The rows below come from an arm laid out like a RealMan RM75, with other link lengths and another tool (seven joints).
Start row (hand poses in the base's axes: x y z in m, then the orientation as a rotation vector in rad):
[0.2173, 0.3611, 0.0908, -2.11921, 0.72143, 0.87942]
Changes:
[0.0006, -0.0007, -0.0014, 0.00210, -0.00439, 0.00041]
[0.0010, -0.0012, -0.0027, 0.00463, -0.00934, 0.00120]
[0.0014, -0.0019, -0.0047, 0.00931, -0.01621, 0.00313]
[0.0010, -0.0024, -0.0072, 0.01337, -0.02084, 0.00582]
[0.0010, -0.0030, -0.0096, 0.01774, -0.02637, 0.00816]
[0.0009, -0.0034, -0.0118, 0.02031, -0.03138, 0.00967]
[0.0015, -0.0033, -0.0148, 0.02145, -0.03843, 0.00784]
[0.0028, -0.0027, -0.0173, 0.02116, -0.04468, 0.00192]
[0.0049, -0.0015, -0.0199, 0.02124, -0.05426, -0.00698]
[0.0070, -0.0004, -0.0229, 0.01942, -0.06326, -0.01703]
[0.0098, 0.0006, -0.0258, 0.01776, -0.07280, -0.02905]
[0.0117, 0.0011, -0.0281, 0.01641, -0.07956, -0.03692]
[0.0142, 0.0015, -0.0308, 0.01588, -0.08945, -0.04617]
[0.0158, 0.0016, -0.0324, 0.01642, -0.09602, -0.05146]
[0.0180, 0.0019, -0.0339, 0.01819, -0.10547, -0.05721]
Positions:
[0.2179, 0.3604, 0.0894, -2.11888, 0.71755, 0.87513]
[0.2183, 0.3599, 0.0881, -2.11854, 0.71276, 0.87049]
[0.2187, 0.3592, 0.0861, -2.11745, 0.70460, 0.86473]
[0.2183, 0.3587, 0.0836, -2.11663, 0.69720, 0.86175]
[0.2183, 0.3581, 0.0812, -2.11560, 0.68951, 0.85764]
[0.2182, 0.3577, 0.0790, -2.11555, 0.68396, 0.85333]
[0.2188, 0.3578, 0.0760, -2.11557, 0.68153, 0.84471]
[0.2201, 0.3584, 0.0735, -2.11445, 0.68441, 0.83456]
[0.2222, 0.3596, 0.0709, -2.11230, 0.68831, 0.81920]
[0.2243, 0.3607, 0.0679, -2.11098, 0.69470, 0.80351]
[0.2271, 0.3617, 0.0650, -2.10853, 0.70263, 0.78622]
[0.2290, 0.3622, 0.0627, -2.10724, 0.70768, 0.77428]
[0.2315, 0.3626, 0.0600, -2.10524, 0.71196, 0.75830]
[0.2331, 0.3627, 0.0584, -2.10357, 0.71344, 0.74833]
[0.2353, 0.3630, 0.0569, -2.10127, 0.71315, 0.73518]

